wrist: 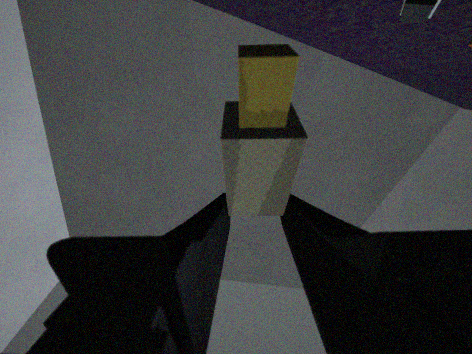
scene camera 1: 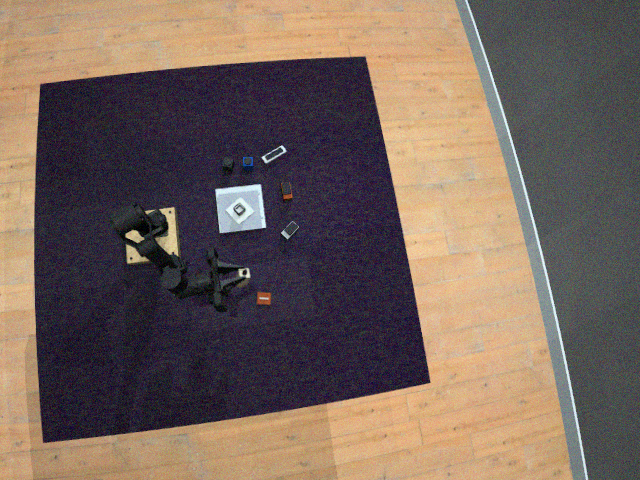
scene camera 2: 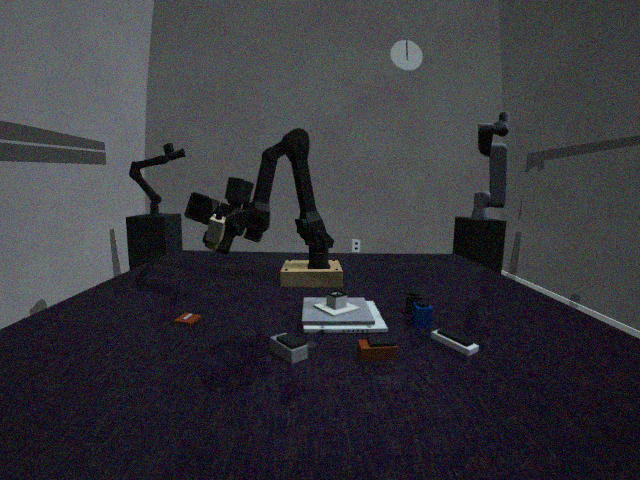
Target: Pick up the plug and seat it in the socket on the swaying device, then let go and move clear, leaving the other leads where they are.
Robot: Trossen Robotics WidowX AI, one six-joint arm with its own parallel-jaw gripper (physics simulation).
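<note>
The plug (scene camera 1: pixel 245 272) (scene camera 2: pixel 216 230) (wrist: pixel 264 172) has a cream block body and a narrower yellow end. My gripper (scene camera 1: pixel 241 274) (wrist: pixel 254 198) is shut on its body and holds it raised above the mat. In the wrist view the yellow end points away from the fingers. The socket (scene camera 1: pixel 238 208) (scene camera 2: pixel 336 300) is a small grey box with a dark opening, on a white diamond-shaped pad on the device's grey slab (scene camera 1: pixel 253 194) (scene camera 2: pixel 361 316). The slab rests on a white base. In scene camera 1's view the plug is below the socket in the picture, apart from it.
A flat orange-red tile (scene camera 1: pixel 263 298) (scene camera 2: pixel 181 319) lies near the gripper. Around the device are a grey block (scene camera 1: pixel 290 229) (scene camera 2: pixel 289 351), an orange block (scene camera 1: pixel 287 195) (scene camera 2: pixel 377 352), a white bar (scene camera 2: pixel 469 350), a blue block (scene camera 1: pixel 248 162) (scene camera 2: pixel 422 316) and a black block (scene camera 1: pixel 227 164).
</note>
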